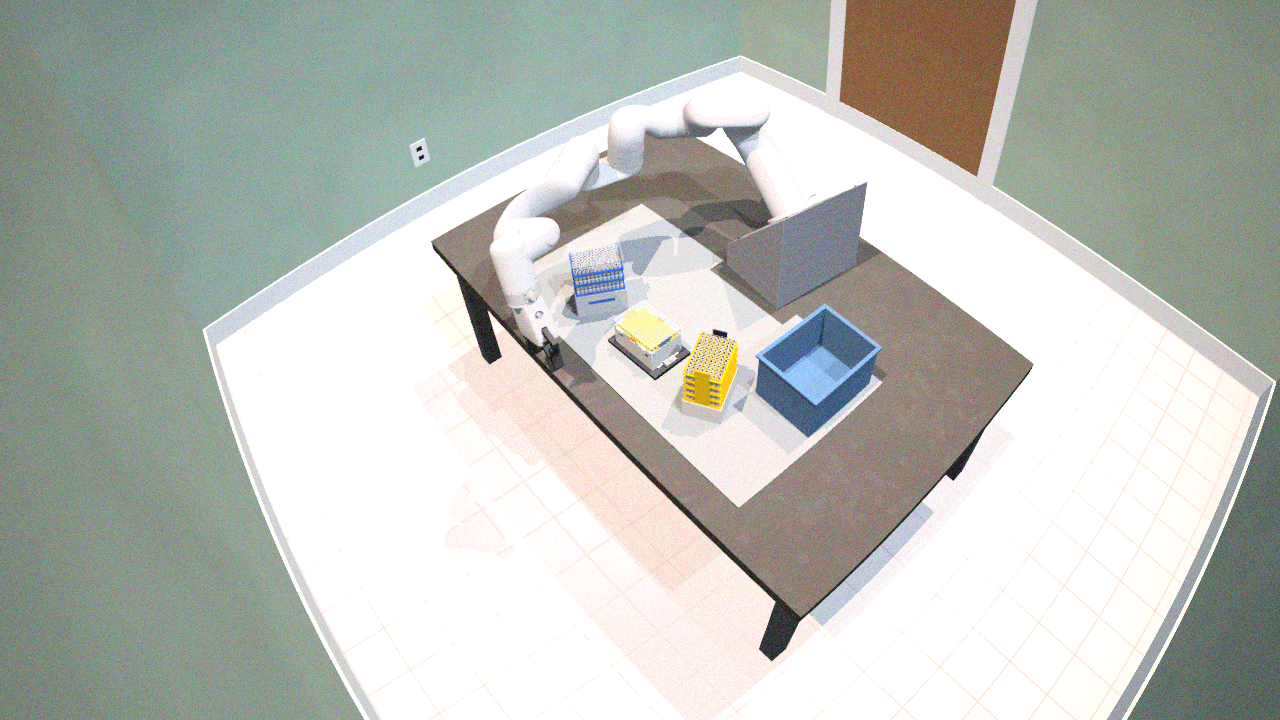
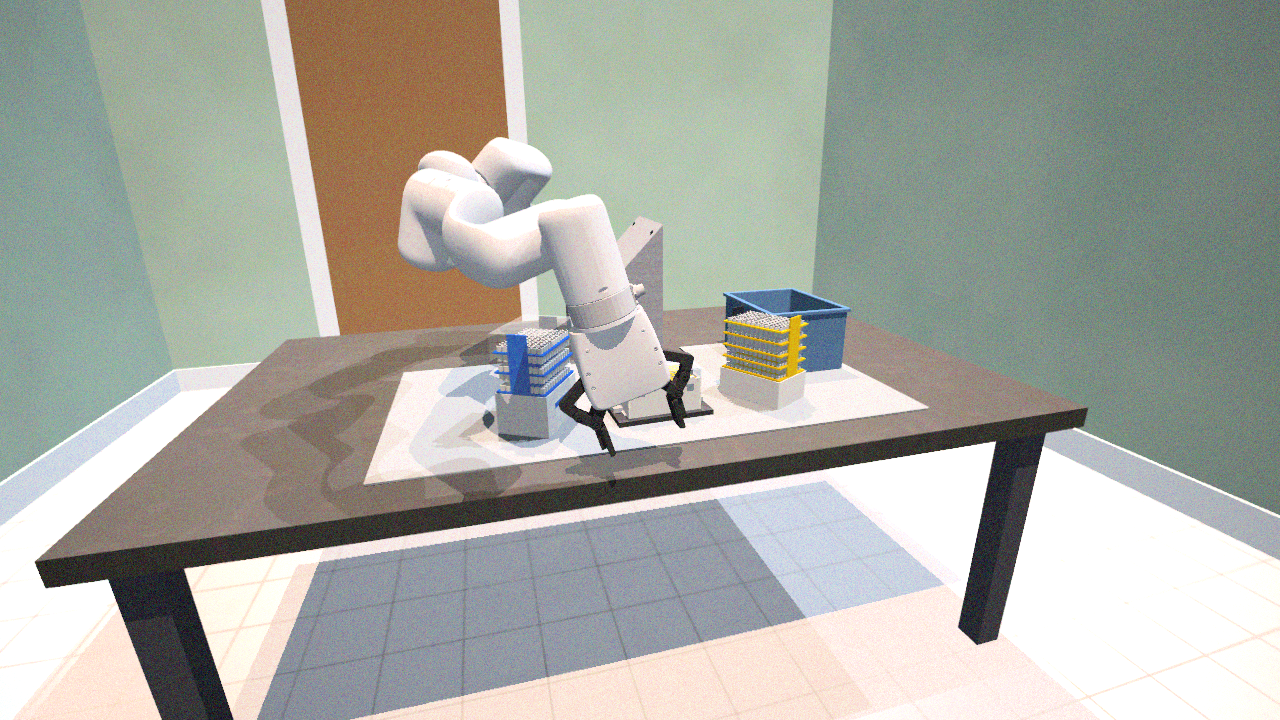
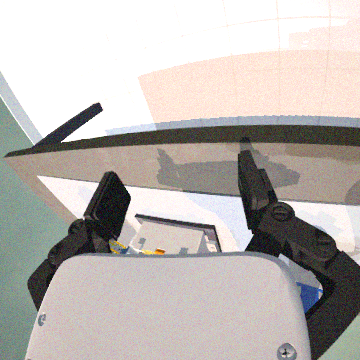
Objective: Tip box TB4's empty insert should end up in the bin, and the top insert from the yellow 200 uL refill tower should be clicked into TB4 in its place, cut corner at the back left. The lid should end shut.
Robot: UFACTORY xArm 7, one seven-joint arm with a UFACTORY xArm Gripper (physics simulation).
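The tip box (image 1: 660, 356) (image 2: 664, 402) (image 3: 170, 237) is white and sits on a dark base plate. A yellow insert (image 1: 648, 327) shows at its top. The lid looks clear, and whether it is fully shut cannot be told; no TB4 label is readable. The yellow refill tower (image 1: 711, 368) (image 2: 760, 347), a stack of yellow inserts on a white base, stands between the box and the blue bin (image 1: 810, 404) (image 2: 827, 336). My gripper (image 1: 551, 355) (image 2: 646, 437) (image 3: 176, 176) is open and empty, above the table's front edge, in front of the box and apart from it.
A blue refill tower (image 1: 597, 279) (image 2: 534, 362) stands on the other side of the box from the yellow tower. A grey upright panel (image 1: 816, 246) (image 2: 649, 277) stands behind. The pale mat (image 1: 733, 474) (image 2: 393, 447) lies under the towers and box, on the dark table (image 1: 805, 546).
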